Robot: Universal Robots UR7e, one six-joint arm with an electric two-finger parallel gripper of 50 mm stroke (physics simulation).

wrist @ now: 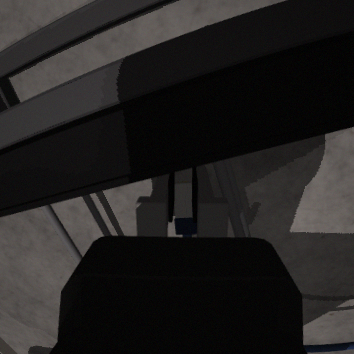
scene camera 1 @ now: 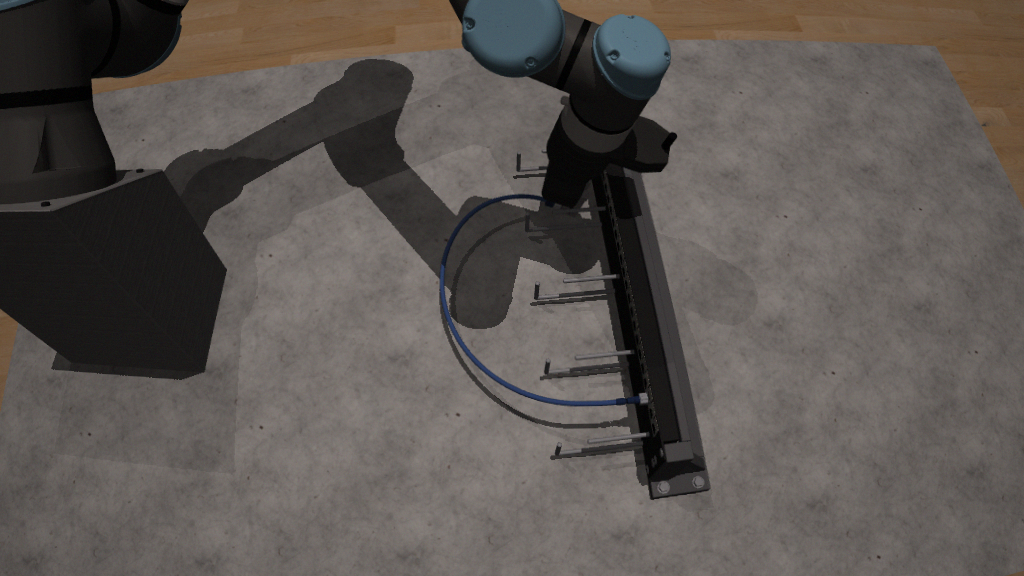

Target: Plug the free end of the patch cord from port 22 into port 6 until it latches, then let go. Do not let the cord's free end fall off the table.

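Frame: origin at the arm's base, x ahead, y left, z up, level; millimetres.
Seen in the pictures: gripper, fingertip midpoint: (wrist: 182, 182) (scene camera 1: 568, 206); arm's base at its link origin: (scene camera 1: 44, 188).
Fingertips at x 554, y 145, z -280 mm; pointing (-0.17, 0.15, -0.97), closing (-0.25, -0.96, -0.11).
Pixels of each thing's top centre, then the offset from my fingertips to it. "spot": a spot on its surface instead. Level surfaces: height alone.
- patch cord's free plug at its top centre: (wrist: 181, 205) dy +1, dx -8, dz +14 mm
- patch panel at its top centre: (scene camera 1: 612, 257) dy -125, dx +36, dz +79 mm
- blue cord at a spot on its surface: (wrist: 330, 347) spot: dy -86, dx -159, dz +20 mm
- panel's bolted end foot at its top centre: (scene camera 1: 679, 476) dy -365, dx +107, dz -10 mm
- grey table top at its surface level: dz -22 mm
My gripper (scene camera 1: 565, 203) (wrist: 182, 182) is shut on the patch cord's free plug (wrist: 183, 199), a pale connector with a dark blue boot, held between the two fingers. The plug's front end lies close to the long dark edge of the patch panel (scene camera 1: 656, 308) (wrist: 240, 95) in the wrist view; whether it touches a port is hidden. The blue cord (scene camera 1: 442, 286) (wrist: 330, 347) bows out to the left in a wide arc. Its other plug (scene camera 1: 643, 398) sits in the panel near the front end. Port 6 and the port numbers cannot be made out.
Thin metal cable-guide rods (scene camera 1: 590, 278) (scene camera 1: 603, 354) (scene camera 1: 617, 437) stick out from the panel's port side. More rods (wrist: 64, 232) (wrist: 232, 200) flank the gripper. The panel's bolted end foot (scene camera 1: 680, 485) rests on the grey table top (scene camera 1: 859, 322). The robot's dark pedestal (scene camera 1: 136, 279) stands at the left.
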